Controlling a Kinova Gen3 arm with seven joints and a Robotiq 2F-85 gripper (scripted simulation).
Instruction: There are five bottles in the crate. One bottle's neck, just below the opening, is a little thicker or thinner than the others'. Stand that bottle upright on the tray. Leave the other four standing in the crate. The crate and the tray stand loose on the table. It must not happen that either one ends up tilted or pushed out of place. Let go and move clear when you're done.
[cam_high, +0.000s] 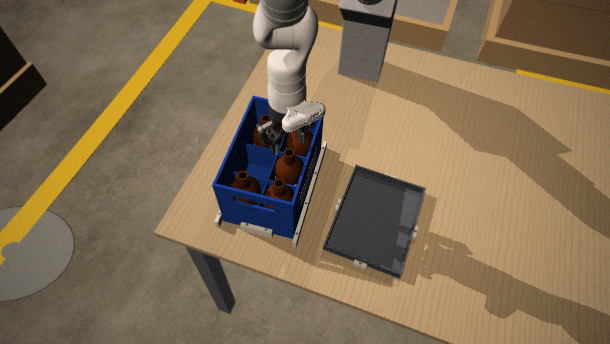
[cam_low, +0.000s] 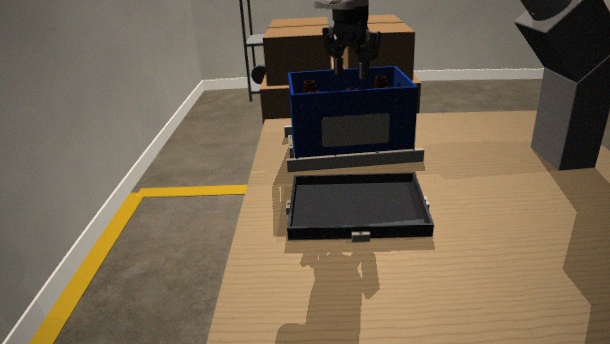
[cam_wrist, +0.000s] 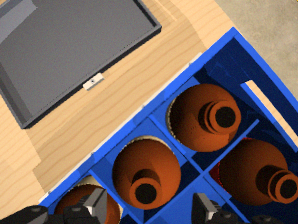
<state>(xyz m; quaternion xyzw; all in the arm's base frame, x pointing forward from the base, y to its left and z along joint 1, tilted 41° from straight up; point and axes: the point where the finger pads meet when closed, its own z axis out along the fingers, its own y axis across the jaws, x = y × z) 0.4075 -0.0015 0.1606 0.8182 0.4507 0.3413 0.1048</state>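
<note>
My hand is 10 mm short of the blue crate, 40 mm to the left of it and 120 mm above it. Round my hand: dark grey tray (40 mm behind, 230 mm to the left, 190 mm below).
</note>
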